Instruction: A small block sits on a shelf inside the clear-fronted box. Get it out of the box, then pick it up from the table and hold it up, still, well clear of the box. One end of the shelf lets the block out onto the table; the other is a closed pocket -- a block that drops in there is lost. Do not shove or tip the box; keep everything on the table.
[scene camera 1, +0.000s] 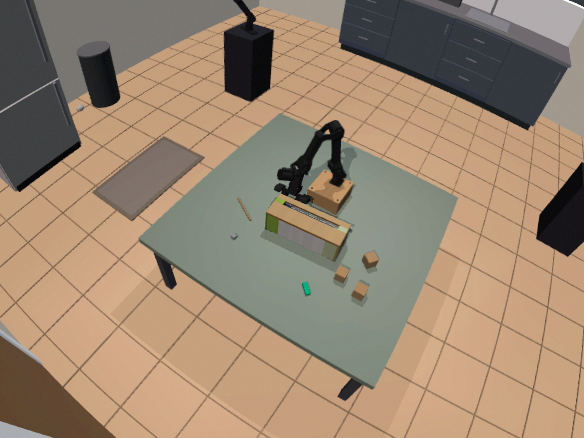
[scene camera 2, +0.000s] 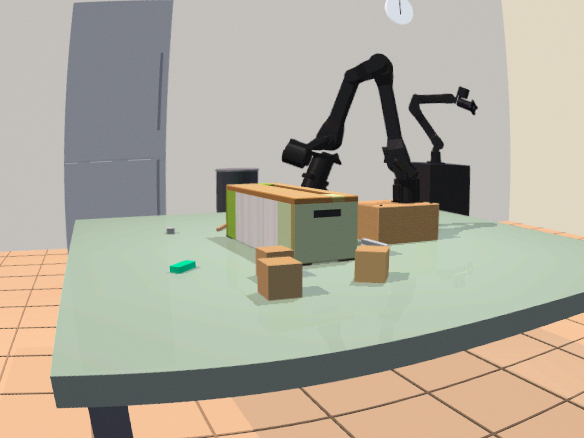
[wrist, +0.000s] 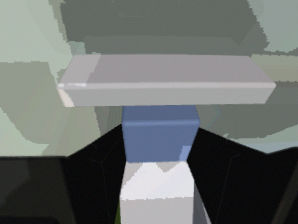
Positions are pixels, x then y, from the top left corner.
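Box (scene camera 1: 317, 231), same spot as (scene camera 2: 277, 192). Box also in the wrist view (89, 80).
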